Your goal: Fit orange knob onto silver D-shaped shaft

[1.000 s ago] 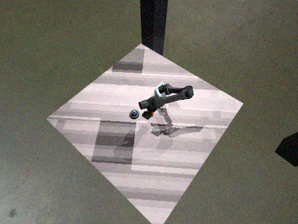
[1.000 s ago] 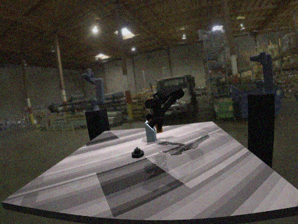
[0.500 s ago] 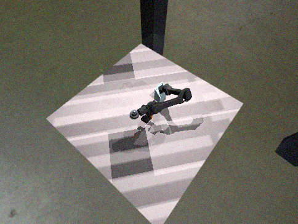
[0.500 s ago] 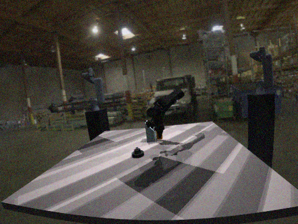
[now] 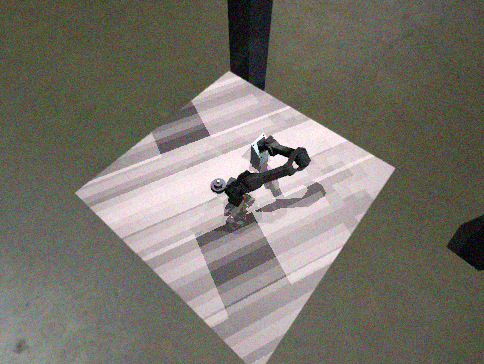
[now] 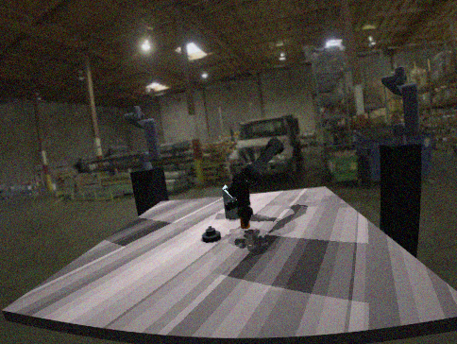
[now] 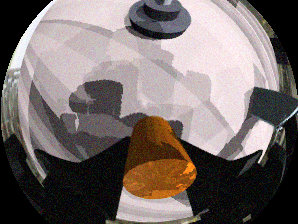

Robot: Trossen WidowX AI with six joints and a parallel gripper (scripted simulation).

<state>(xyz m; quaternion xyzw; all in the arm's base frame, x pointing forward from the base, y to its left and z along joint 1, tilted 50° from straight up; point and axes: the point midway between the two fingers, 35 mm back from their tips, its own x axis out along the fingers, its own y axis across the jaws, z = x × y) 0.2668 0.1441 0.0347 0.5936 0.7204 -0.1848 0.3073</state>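
The dark round pedestal is 15 cm to the right of my gripper tip, 3 cm ahead of it and 1 cm below it. Also, from my gripper tip: orange knob (3 cm above).
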